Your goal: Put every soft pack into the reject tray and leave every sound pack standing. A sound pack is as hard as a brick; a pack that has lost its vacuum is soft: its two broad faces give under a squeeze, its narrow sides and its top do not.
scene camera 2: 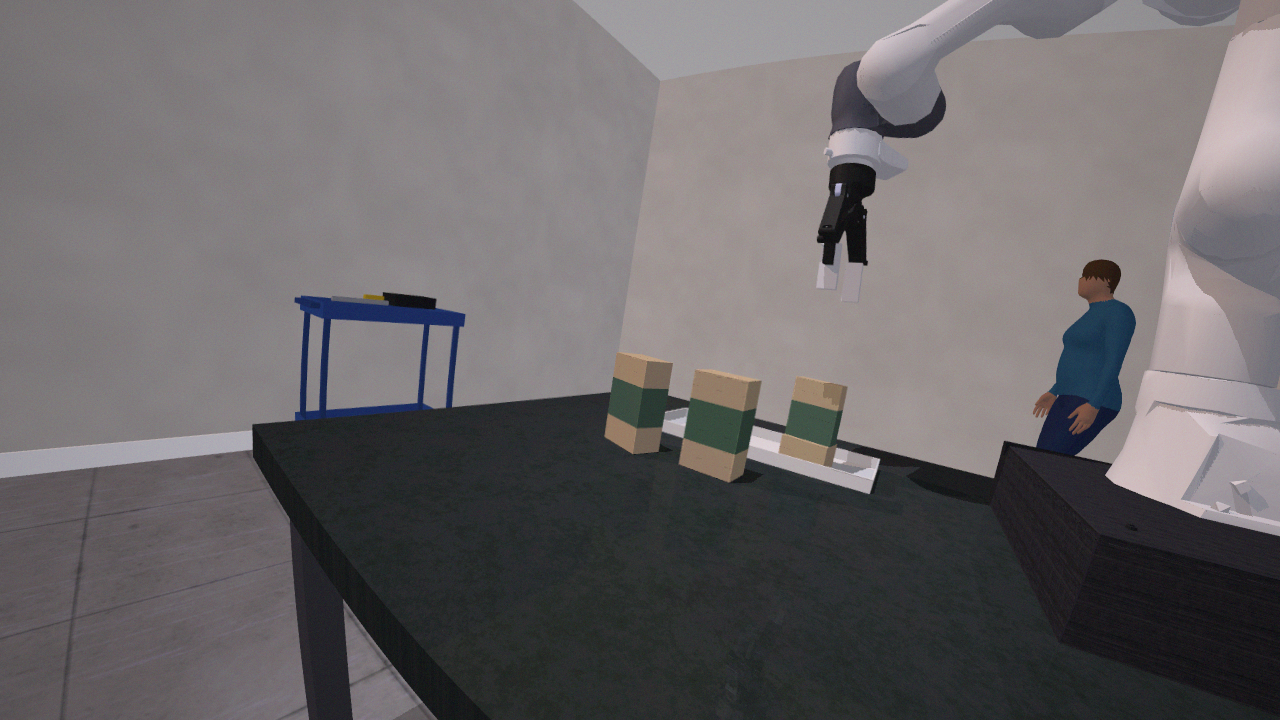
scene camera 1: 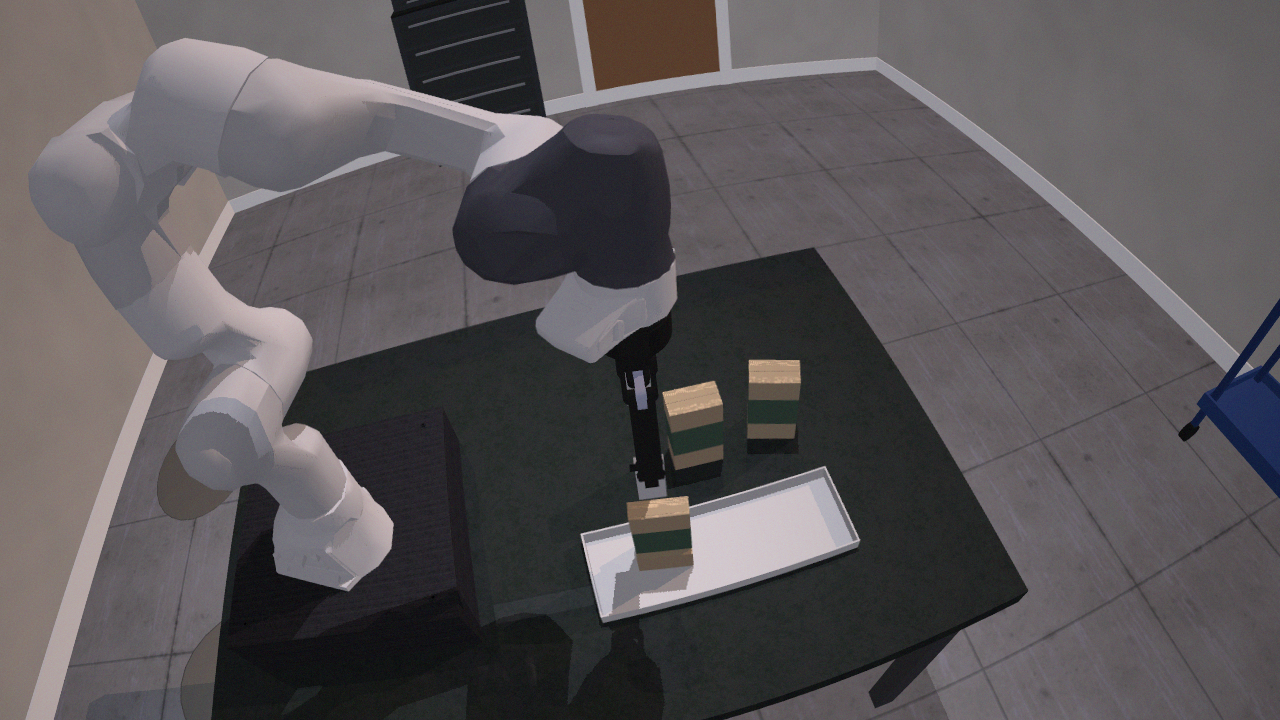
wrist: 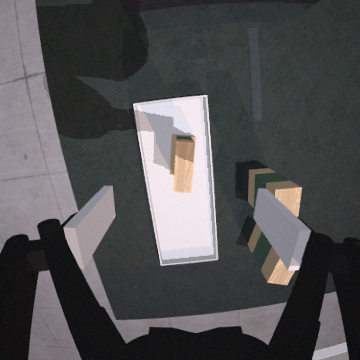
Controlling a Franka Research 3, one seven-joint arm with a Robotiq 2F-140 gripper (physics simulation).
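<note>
Three tan packs with green bands stand upright. One pack (scene camera 1: pixel 662 540) (scene camera 2: pixel 812 422) (wrist: pixel 183 167) stands in the white reject tray (scene camera 1: pixel 769 532) (scene camera 2: pixel 848 476) (wrist: pixel 185 225), towards the end nearer the arm's base. A second pack (scene camera 1: pixel 695 437) (scene camera 2: pixel 718 426) (wrist: pixel 288 196) stands on the table beside the tray. A third pack (scene camera 1: pixel 774 410) (scene camera 2: pixel 639 402) (wrist: pixel 280 270) stands beside it, farther from the base. In the wrist view the right finger partly covers these two. My gripper (scene camera 1: pixel 651 486) (scene camera 2: pixel 839 282) (wrist: pixel 184 202) is open and empty, high above the tray and packs.
The dark table (scene camera 1: pixel 537 385) (scene camera 2: pixel 572 573) carries a black block (scene camera 1: pixel 402 465) (scene camera 2: pixel 1163 600) under the arm's base. A blue cart (scene camera 1: pixel 1253 407) (scene camera 2: pixel 393 313) stands away from the table. A person (scene camera 2: pixel 1093 358) stands beyond the table. A dark cabinet (scene camera 1: pixel 469 49) stands at the back wall.
</note>
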